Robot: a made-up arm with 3 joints. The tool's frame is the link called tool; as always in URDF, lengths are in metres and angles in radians. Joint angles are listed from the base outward.
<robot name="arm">
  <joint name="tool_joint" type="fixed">
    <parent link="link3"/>
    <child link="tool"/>
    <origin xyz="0.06 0.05 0.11" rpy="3.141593 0 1.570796"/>
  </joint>
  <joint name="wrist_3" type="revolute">
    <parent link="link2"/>
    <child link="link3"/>
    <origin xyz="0.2 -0.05 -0.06" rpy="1.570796 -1.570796 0"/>
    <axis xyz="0 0 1"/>
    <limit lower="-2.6" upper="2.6"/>
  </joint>
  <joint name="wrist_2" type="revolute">
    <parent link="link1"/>
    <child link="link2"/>
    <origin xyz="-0.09 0.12 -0.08" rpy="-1.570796 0 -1.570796"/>
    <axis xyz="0 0 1"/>
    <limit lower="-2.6" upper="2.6"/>
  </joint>
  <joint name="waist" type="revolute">
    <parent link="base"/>
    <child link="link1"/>
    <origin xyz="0 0 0.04" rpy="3.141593 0 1.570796"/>
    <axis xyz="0 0 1"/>
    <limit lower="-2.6" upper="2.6"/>
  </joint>
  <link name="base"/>
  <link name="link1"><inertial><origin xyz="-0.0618 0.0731 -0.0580"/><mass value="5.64"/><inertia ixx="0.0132" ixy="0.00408" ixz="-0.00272" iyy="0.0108" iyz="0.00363" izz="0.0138"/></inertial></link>
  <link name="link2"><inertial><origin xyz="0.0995 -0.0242 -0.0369"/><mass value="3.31"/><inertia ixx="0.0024" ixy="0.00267" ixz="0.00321" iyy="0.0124" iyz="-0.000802" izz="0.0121"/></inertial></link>
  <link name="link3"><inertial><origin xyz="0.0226 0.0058 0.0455"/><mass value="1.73"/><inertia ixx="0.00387" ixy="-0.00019" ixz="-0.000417" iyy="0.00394" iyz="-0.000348" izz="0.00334"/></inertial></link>
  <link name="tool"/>
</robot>
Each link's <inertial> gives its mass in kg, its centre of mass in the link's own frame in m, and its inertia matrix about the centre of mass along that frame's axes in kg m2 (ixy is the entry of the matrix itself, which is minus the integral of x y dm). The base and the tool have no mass. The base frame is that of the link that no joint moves.
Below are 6 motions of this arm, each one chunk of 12 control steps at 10 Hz.
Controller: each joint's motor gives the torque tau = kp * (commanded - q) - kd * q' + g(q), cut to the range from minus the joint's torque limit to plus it. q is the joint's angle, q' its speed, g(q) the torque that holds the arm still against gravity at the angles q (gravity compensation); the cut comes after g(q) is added. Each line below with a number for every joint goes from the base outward.
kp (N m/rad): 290 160 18
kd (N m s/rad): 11 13 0.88
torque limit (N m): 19 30 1.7
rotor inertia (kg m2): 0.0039 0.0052 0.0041
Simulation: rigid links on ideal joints. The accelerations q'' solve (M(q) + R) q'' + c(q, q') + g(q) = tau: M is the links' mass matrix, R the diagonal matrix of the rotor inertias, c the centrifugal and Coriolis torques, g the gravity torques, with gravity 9.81 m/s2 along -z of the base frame. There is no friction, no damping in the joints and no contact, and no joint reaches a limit. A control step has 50 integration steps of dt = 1/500 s. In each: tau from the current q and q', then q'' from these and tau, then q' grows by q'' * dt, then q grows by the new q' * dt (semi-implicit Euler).
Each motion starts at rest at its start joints. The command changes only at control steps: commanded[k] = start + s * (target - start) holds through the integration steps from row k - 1 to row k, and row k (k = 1, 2, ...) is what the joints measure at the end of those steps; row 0 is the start. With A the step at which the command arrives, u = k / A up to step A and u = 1 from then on. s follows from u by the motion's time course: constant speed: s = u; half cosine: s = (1 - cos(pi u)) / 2; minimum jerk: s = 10 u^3 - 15 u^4 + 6 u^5; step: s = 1 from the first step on.
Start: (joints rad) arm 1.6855 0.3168 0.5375
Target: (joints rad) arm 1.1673 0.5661 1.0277
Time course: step
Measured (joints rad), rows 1 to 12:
1: 1.2557 0.4946 0.9582
2: 1.1608 0.5511 1.0260
3: 1.1675 0.5622 1.0273
4: 1.1673 0.5652 1.0277
5: 1.1673 0.5659 1.0277
6: 1.1673 0.5660 1.0277
7: 1.1673 0.5661 1.0277
8: 1.1673 0.5661 1.0277
9: 1.1673 0.5661 1.0277
10: 1.1673 0.5661 1.0277
11: 1.1673 0.5661 1.0277
12: 1.1673 0.5661 1.0277

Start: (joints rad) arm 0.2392 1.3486 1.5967
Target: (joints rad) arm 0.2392 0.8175 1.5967
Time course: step
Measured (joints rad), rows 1 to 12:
1: 0.2474 0.9768 1.5971
2: 0.2422 0.8561 1.5958
3: 0.2396 0.8271 1.5964
4: 0.2393 0.8199 1.5966
5: 0.2392 0.8181 1.5967
6: 0.2392 0.8176 1.5967
7: 0.2392 0.8175 1.5967
8: 0.2392 0.8175 1.5967
9: 0.2392 0.8175 1.5967
10: 0.2392 0.8175 1.5967
11: 0.2392 0.8175 1.5967
12: 0.2392 0.8175 1.5967

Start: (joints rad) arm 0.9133 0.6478 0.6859
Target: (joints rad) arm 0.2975 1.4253 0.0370
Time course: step
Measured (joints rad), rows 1 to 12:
1: 0.4999 1.1234 0.1449
2: 0.2674 1.3777 0.0395
3: 0.2970 1.4122 0.0359
4: 0.2972 1.4220 0.0367
5: 0.2974 1.4245 0.0369
6: 0.2975 1.4251 0.0370
7: 0.2975 1.4253 0.0370
8: 0.2975 1.4253 0.0370
9: 0.2975 1.4253 0.0370
10: 0.2975 1.4253 0.0370
11: 0.2975 1.4253 0.0370
12: 0.2975 1.4253 0.0370

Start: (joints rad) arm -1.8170 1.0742 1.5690
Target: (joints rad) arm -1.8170 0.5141 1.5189
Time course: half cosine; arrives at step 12
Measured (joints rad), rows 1 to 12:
1: -1.8169 1.0674 1.5682
2: -1.8166 1.0453 1.5658
3: -1.8163 1.0069 1.5619
4: -1.8161 0.9542 1.5568
5: -1.8160 0.8906 1.5508
6: -1.8159 0.8205 1.5443
7: -1.8160 0.7486 1.5379
8: -1.8162 0.6798 1.5318
9: -1.8164 0.6188 1.5265
10: -1.8166 0.5697 1.5225
11: -1.8168 0.5360 1.5199
12: -1.8169 0.5198 1.5189

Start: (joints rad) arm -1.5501 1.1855 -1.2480
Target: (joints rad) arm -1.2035 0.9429 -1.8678
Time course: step
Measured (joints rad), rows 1 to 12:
1: -1.2409 1.0181 -1.7742
2: -1.1984 0.9525 -1.8567
3: -1.2036 0.9455 -1.8674
4: -1.2034 0.9435 -1.8678
5: -1.2035 0.9430 -1.8678
6: -1.2035 0.9429 -1.8678
7: -1.2035 0.9429 -1.8678
8: -1.2035 0.9429 -1.8678
9: -1.2035 0.9429 -1.8678
10: -1.2035 0.9429 -1.8678
11: -1.2035 0.9429 -1.8678
12: -1.2035 0.9429 -1.8678

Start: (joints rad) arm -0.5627 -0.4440 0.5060
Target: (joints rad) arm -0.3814 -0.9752 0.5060
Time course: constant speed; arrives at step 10
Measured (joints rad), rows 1 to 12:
1: -0.5452 -0.4817 0.5062
2: -0.5274 -0.5309 0.5064
3: -0.5094 -0.5831 0.5065
4: -0.4913 -0.6360 0.5066
5: -0.4732 -0.6890 0.5066
6: -0.4551 -0.7421 0.5067
7: -0.4370 -0.7952 0.5067
8: -0.4188 -0.8483 0.5068
9: -0.4007 -0.9014 0.5068
10: -0.3825 -0.9545 0.5069
11: -0.3819 -0.9701 0.5064
12: -0.3815 -0.9739 0.5061

